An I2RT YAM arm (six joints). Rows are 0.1 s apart.
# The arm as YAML. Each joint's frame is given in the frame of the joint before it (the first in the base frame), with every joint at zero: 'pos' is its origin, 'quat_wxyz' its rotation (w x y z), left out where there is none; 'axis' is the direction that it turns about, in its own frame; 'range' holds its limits. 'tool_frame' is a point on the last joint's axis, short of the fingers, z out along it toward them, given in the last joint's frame.
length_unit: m
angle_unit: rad
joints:
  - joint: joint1
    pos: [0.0, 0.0, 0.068]
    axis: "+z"
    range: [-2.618, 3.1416]
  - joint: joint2
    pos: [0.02, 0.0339, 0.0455]
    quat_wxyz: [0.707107, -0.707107, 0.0, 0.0]
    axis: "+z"
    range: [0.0, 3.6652]
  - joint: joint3
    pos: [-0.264, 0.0, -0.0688]
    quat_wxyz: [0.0, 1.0, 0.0, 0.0]
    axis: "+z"
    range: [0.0, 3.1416]
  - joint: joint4
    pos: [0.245, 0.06, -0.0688]
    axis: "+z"
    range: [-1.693, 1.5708]
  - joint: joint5
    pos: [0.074, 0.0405, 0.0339]
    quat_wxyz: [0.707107, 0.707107, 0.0, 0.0]
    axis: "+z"
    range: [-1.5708, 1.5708]
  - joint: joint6
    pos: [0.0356, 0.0, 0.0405]
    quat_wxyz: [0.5, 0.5, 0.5, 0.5]
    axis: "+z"
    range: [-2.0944, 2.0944]
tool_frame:
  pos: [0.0, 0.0, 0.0]
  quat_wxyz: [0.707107, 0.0, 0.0, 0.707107]
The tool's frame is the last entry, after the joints.
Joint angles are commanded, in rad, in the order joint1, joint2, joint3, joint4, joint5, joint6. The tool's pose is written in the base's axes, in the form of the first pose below.
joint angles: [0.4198 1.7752 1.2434 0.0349 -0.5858 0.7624]
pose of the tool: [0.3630 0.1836 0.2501 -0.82 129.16 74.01]
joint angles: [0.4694 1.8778 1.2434 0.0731 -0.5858 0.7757]
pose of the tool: [0.3661 0.2077 0.2131 -1.60 134.00 74.97]
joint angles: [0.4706 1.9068 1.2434 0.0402 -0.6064 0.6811]
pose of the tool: [0.3659 0.2089 0.1989 -7.33 136.06 72.87]
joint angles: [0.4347 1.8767 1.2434 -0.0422 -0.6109 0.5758]
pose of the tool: [0.3660 0.1925 0.2041 -10.91 136.63 68.89]
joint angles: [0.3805 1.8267 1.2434 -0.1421 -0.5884 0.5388]
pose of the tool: [0.3658 0.1676 0.2153 -7.80 138.30 64.66]
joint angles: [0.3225 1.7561 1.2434 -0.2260 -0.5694 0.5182]
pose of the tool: [0.3623 0.1413 0.2351 -4.25 138.07 61.30]
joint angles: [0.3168 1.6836 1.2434 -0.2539 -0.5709 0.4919]
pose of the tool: [0.3521 0.1357 0.2592 -6.64 134.97 60.81]
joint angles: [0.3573 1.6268 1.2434 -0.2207 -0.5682 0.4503]
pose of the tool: [0.3400 0.1474 0.2820 -13.70 129.23 60.98]
